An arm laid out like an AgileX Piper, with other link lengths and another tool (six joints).
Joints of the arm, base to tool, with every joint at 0 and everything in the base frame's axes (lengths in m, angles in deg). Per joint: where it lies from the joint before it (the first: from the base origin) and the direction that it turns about. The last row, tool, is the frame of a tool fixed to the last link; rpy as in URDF.
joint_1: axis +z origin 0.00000 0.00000 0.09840
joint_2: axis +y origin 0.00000 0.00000 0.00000
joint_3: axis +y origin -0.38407 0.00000 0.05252
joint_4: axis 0.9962 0 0.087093 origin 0.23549 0.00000 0.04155
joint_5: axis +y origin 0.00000 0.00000 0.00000
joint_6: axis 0.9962 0 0.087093 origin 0.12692 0.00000 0.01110
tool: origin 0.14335 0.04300 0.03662 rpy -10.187 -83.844 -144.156
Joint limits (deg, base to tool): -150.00..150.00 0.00..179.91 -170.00..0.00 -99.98..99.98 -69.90..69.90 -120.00..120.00
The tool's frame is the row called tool.
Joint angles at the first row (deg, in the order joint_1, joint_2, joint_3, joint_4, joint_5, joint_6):
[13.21 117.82 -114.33 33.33 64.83 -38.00]
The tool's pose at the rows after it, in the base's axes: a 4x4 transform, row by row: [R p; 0 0 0 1], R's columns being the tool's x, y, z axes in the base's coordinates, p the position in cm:
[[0.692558, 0.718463, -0.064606, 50.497], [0.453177, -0.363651, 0.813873, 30.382], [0.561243, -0.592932, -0.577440, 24.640], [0, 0, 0, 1]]
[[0.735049, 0.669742, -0.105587, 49.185], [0.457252, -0.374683, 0.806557, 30.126], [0.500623, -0.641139, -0.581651, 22.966], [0, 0, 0, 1]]
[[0.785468, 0.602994, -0.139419, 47.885], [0.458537, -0.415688, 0.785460, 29.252], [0.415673, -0.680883, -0.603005, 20.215], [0, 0, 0, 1]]
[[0.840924, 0.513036, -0.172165, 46.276], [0.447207, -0.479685, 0.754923, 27.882], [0.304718, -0.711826, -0.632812, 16.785], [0, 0, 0, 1]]
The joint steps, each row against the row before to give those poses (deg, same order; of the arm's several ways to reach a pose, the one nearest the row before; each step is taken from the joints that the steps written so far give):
[0.00 0.00 1.61 -0.25 2.97 1.43]
[0.00 0.00 2.54 -0.21 1.47 1.32]
[0.00 0.00 4.06 -1.70 0.40 2.01]
[0.00 0.00 5.19 -2.65 -0.13 3.11]

